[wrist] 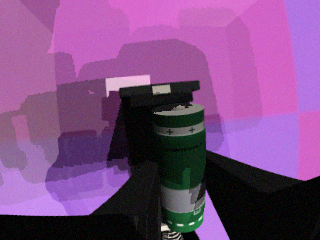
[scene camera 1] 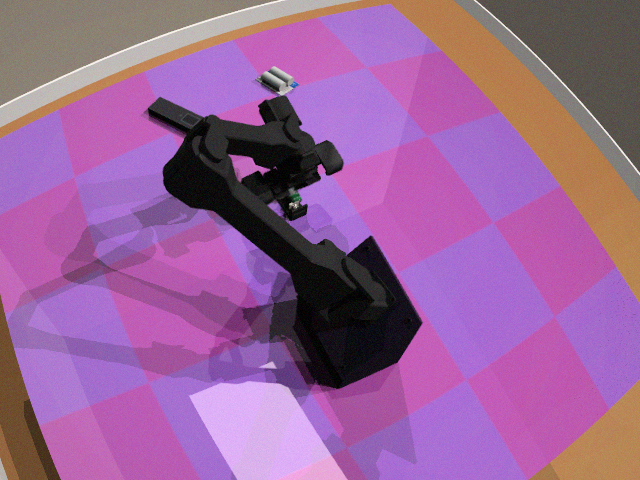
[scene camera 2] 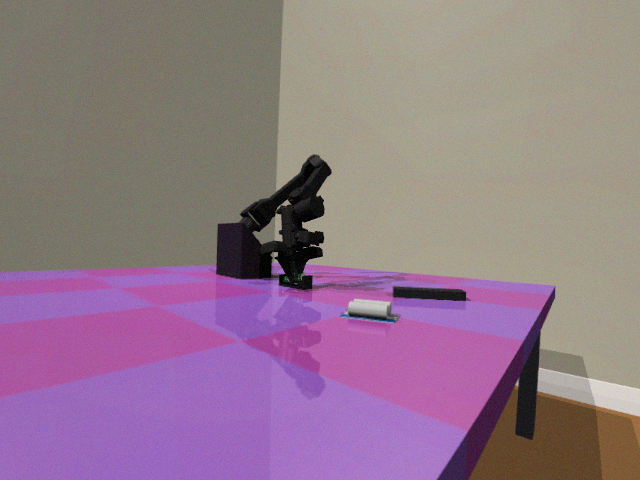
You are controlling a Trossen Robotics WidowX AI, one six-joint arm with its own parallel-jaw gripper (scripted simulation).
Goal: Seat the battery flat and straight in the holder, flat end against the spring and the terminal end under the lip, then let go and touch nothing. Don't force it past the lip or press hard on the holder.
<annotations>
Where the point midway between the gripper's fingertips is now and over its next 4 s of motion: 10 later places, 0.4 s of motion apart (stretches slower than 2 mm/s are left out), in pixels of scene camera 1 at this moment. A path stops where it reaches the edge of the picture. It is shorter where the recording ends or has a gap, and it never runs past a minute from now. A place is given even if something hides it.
The gripper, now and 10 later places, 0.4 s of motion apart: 289,190; 289,191; 288,192; 288,195; 288,196; 287,196; 286,195; 285,194; 285,192; 286,188; 286,167
</annotations>
